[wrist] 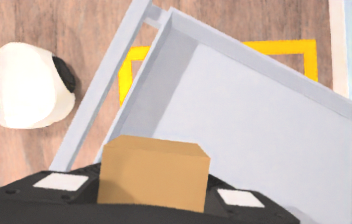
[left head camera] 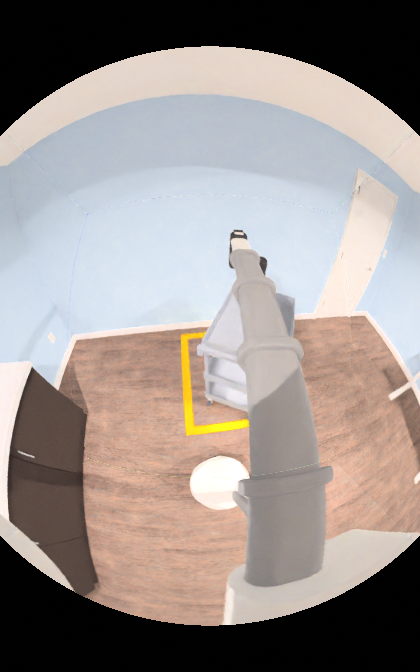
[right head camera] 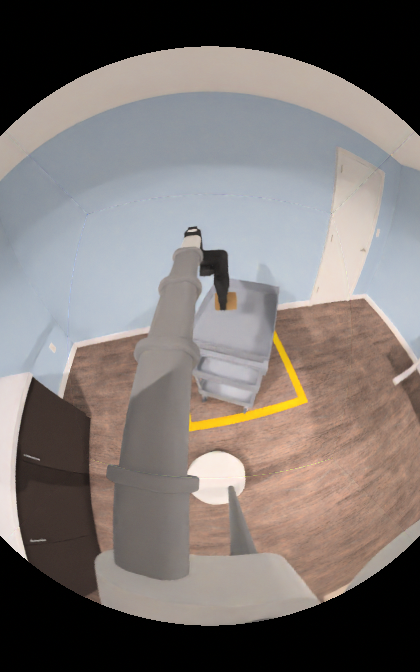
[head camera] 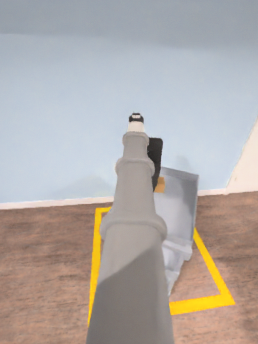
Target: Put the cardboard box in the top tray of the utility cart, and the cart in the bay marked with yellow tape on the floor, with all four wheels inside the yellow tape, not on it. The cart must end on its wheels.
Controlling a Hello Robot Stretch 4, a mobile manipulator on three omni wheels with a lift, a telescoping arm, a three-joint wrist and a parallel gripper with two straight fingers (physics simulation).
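The tan cardboard box (wrist: 152, 172) (right head camera: 231, 301) (head camera: 160, 185) is between the fingers of my gripper (right head camera: 223, 304), which is shut on it. In the wrist view the box is at the bottom middle, over the near part of the cart's top tray. Whether it touches the tray floor I cannot tell. The grey utility cart (right head camera: 235, 332) (left head camera: 222, 330) (head camera: 180, 200) (wrist: 260, 110) stands upright, turned at an angle within the bay of yellow tape (right head camera: 250, 416) (left head camera: 187, 385) (head camera: 202, 304) (wrist: 280, 47). Two near wheels show inside the tape in the right head view; the far wheels are hidden.
A round white object (left head camera: 219, 482) (right head camera: 217, 477) (wrist: 27, 85) stands on the floor in front of the bay. The blue wall (head camera: 60, 125) is close behind the bay. A dark brown cabinet (left head camera: 50, 450) (right head camera: 55, 475) is at the left, and a white door (right head camera: 347, 230) is at the back right.
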